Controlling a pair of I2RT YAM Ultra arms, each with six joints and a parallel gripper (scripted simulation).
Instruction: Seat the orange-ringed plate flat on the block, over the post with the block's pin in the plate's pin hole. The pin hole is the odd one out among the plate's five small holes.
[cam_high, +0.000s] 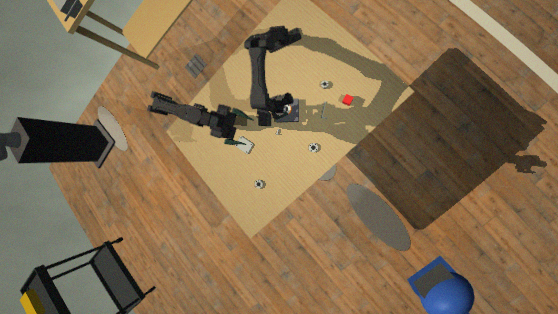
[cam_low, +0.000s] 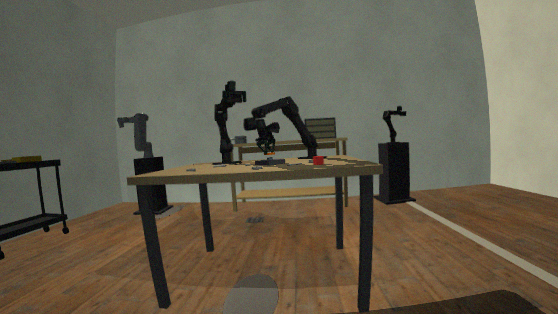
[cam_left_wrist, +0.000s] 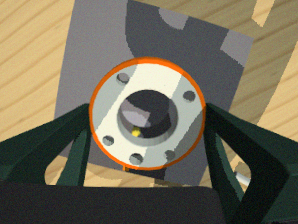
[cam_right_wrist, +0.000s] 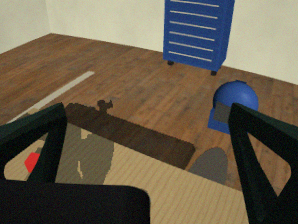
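My left gripper is now 50 mm above the grey block, 20 mm to the left of it and 20 mm past it. Round my left hand: flat piece: 310 mm to the right, 70 mm below, 70 mm behind; then red cube: 250 mm to the left, 210 mm ahead, 50 mm below.
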